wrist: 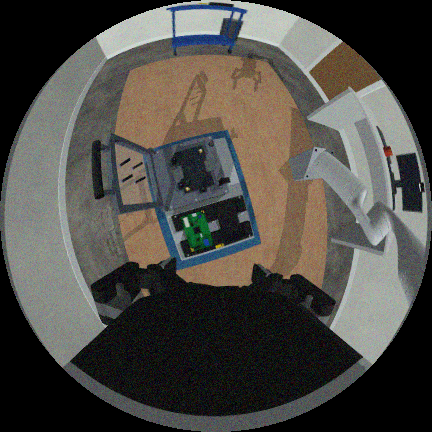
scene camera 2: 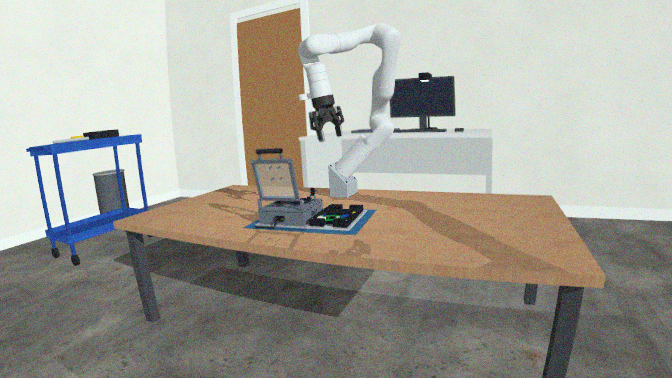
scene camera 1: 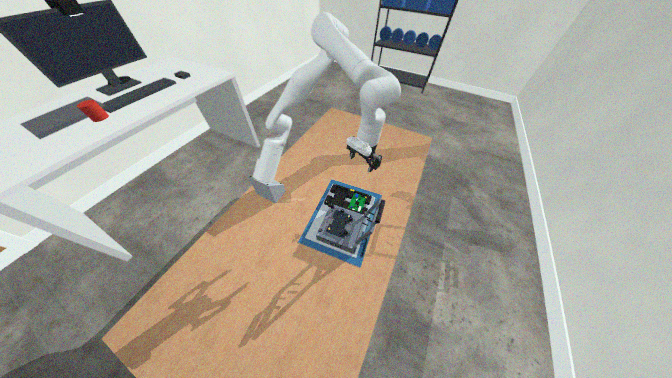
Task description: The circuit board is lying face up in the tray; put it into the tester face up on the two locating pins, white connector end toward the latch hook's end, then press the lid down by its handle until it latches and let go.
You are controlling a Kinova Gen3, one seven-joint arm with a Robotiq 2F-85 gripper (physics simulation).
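Where they show: gripper, fingertip midpoint: (wrist: 214,269) (scene camera 2: 331,139) (scene camera 1: 360,164); arm's base, link origin: (wrist: 321,161) (scene camera 2: 342,170) (scene camera 1: 264,179).
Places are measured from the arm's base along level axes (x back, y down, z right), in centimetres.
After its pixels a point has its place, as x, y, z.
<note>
The green circuit board (scene camera 1: 358,202) {-47.5, 8.8, -10.0} (scene camera 2: 334,218) {-47.6, 9.2, -10.6} (wrist: 196,232) {-47.2, 8.9, -10.4} lies face up in the black tray (scene camera 1: 340,193) {-36.7, 9.4, -12.5} (wrist: 230,220) {-36.4, 9.3, -10.2}, its white connector near the tester-side end. The grey tester (scene camera 1: 336,241) {-44.4, 5.1, 15.2} (scene camera 2: 285,216) {-53.4, 7.4, 5.2} (wrist: 215,150) {-35.3, 5.1, 10.4} stands beside the tray with its nest (wrist: 192,167) {-42.8, 4.2, 7.0} empty; gold pins show there. Its lid (scene camera 2: 272,161) {-57.1, -12.2, 6.4} (wrist: 117,172) {-56.4, -10.4, 7.0} stands open with the black handle (scene camera 1: 380,211) {-57.4, -16.4, 7.9} (scene camera 2: 269,151) {-58.2, -15.6, 6.6} (wrist: 97,170) {-56.8, -16.1, 6.3} at its free edge. A black upright part (scene camera 2: 313,192) {-37.2, 2.4, 0.7}, seemingly the latch hook, rises opposite the hinge. My gripper (scene camera 1: 361,163) {-45.0, -17.9, -10.2} (scene camera 2: 330,137) {-45.0, -17.9, -10.2} (wrist: 214,269) {-45.0, -17.9, -10.2} is open and empty, high above the table, on the tray's side of the fixture.
Tray and tester stand on a blue-edged mat (scene camera 1: 361,262) {-57.2, 10.9, 18.1} (scene camera 2: 370,217) {-38.5, 11.1, -21.2} (wrist: 252,225) {-29.5, 11.0, -14.5} on the wooden table (scene camera 1: 280,295) {-30.8, 11.1, 41.5} (scene camera 2: 450,225) {-45.7, 11.1, -49.8} (wrist: 265,150) {-15.9, 11.2, 9.2}. The raised lid stands beside the nest, on the side away from the arm's base (scene camera 1: 267,189) {-5.0, 0.0, 4.6} (scene camera 2: 343,182) {-7.5, 4.2, -2.4} (wrist: 302,164) {-7.2, 3.9, 0.6}.
</note>
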